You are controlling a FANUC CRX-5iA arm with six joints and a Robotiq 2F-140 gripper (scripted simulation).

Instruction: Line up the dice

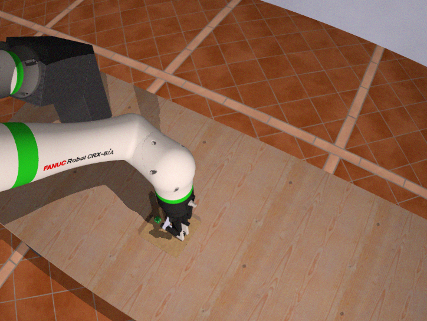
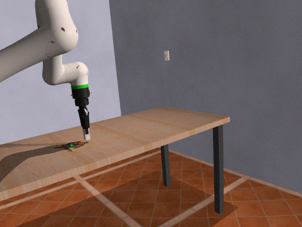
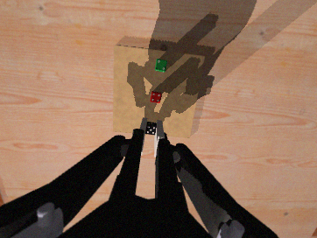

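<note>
Right now my hand is 5 cm past the red die, 4 cm above it and 1 cm to the right of it. From my hand the other things lie so: green die 9 cm behind, 4 cm below, 1 cm to the left; tan mat 5 cm below, 5 cm behind, 1 cm to the left; black die 3 cm below.
</note>
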